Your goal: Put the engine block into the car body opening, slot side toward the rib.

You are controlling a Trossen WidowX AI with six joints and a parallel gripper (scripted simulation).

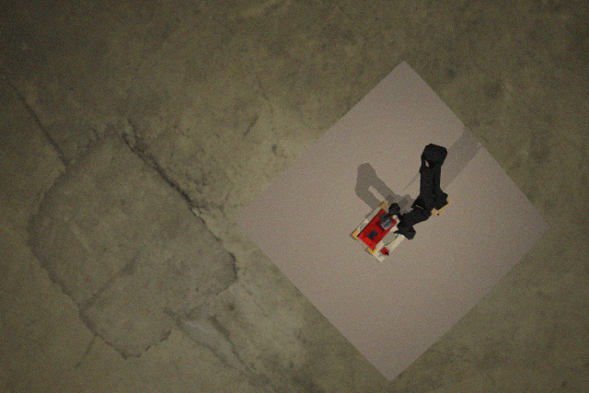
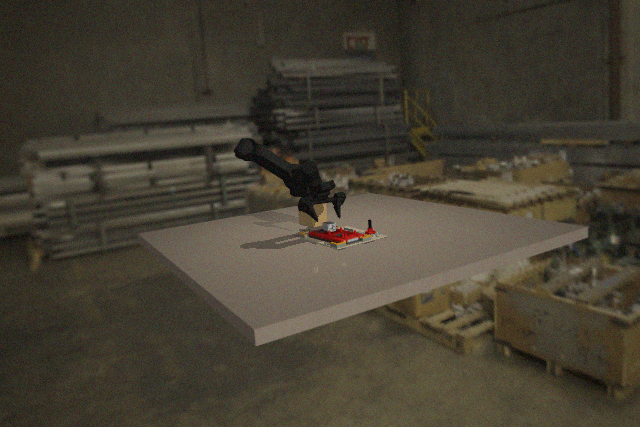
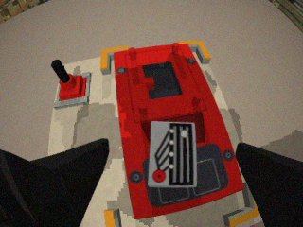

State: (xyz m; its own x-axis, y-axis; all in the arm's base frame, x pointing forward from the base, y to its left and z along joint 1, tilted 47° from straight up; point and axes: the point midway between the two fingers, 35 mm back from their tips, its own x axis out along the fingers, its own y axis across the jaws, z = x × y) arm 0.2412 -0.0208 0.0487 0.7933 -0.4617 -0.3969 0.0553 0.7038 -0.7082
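Now: the grey engine block 3 cm below my gripper tip. Also, from my gripper tip: cream base plate (6 cm below, 5 cm ahead, 2 cm to the left).
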